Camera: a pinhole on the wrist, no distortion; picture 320 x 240 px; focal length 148.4 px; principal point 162.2 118.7 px. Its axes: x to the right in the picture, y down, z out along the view. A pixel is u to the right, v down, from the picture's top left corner.
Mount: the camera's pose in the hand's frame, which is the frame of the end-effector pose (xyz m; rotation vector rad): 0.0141 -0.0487 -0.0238 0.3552 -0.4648 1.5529
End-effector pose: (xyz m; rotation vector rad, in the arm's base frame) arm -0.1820 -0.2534 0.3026 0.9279 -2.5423 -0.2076
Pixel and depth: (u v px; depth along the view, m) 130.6 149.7 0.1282
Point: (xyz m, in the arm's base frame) -0.1210 -0.3457 0.1937
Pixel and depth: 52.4 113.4 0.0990
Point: -0.1095 -0.3865 0.2394
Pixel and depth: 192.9 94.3 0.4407
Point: -0.2894 -0.4362 -0.0977
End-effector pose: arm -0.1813 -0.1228 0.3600 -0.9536 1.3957 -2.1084
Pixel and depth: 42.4 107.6 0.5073
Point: -0.0365 -0.0195 1.0282
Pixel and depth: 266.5 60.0 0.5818
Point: 0.2102 -0.6917 0.5816
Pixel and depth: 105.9 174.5 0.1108
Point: -0.1216 -0.0746 0.4913
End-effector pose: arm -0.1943 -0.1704 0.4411 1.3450 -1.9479 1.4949
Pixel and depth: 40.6 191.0 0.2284
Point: 0.1454 -0.1852 0.5193
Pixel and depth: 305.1 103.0 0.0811
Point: -0.1611 -0.2530 0.4305
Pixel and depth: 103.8 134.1 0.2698
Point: 0.0876 -0.2941 0.5162
